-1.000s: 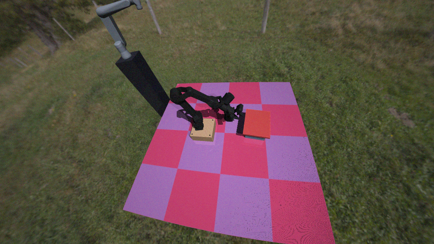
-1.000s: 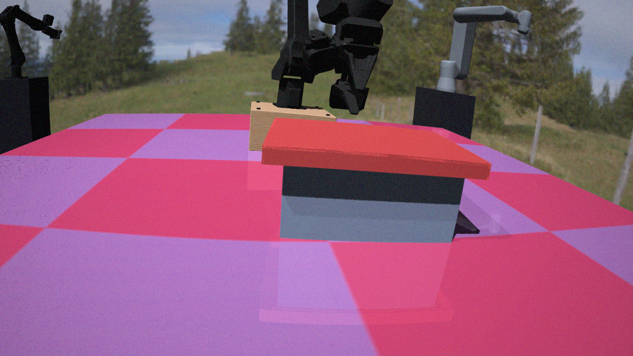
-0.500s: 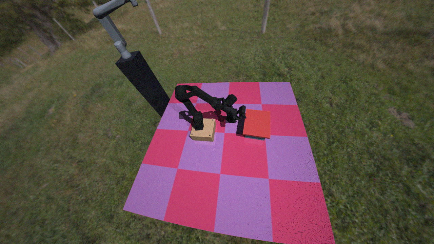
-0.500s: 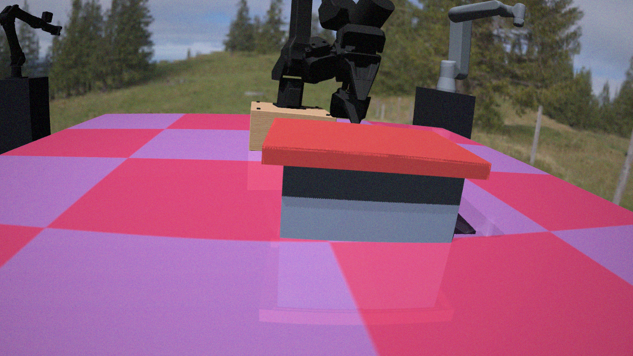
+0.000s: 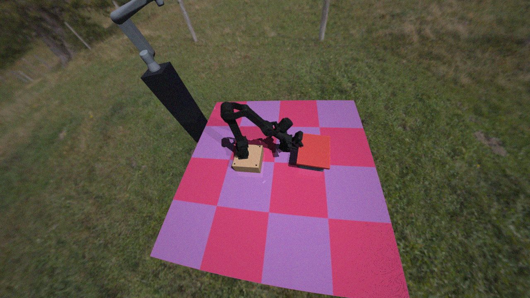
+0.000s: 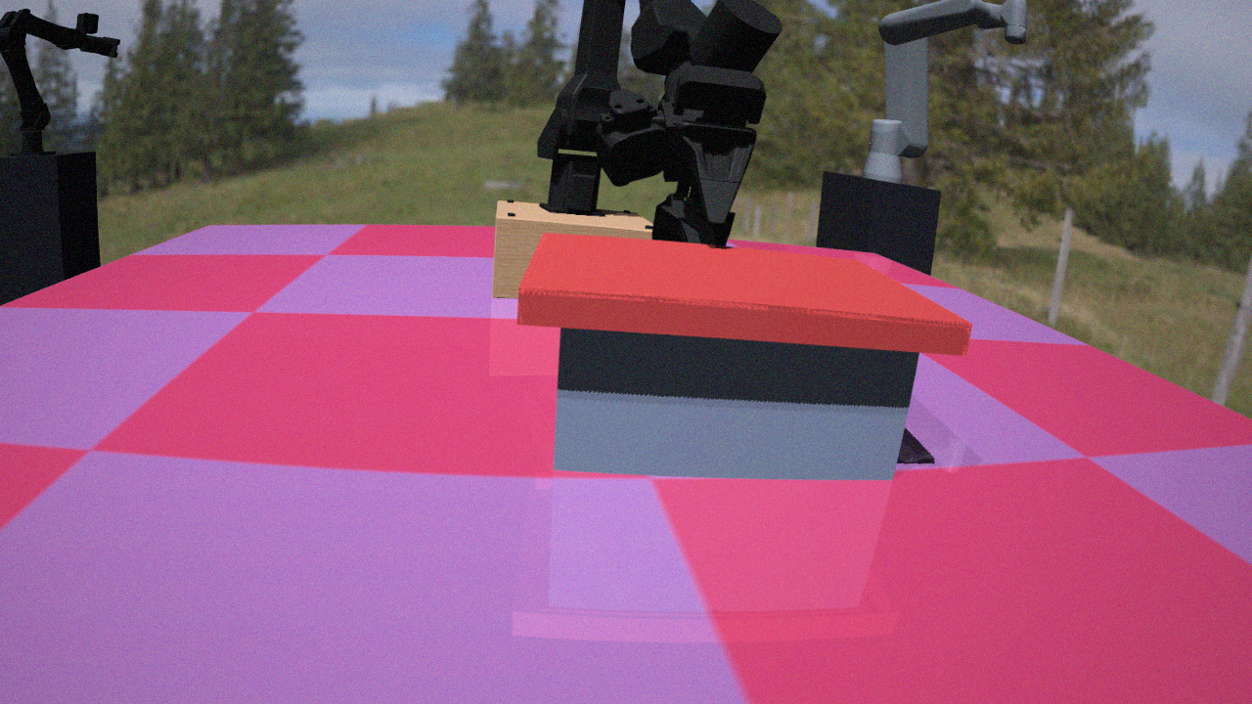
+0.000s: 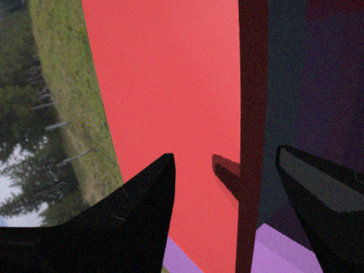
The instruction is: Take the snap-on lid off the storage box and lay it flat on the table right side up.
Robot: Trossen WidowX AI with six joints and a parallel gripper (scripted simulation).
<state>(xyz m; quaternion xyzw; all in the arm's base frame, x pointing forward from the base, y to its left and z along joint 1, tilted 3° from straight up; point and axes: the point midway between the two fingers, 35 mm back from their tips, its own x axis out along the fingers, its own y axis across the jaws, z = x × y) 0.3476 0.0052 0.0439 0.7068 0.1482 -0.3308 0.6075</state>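
Right now my gripper tip is 80 mm short of the orange-red lid and 20 mm to the left of it. Also, from my gripper tip: grey-blue storage box (80 mm ahead, 20 mm to the right, 50 mm below).
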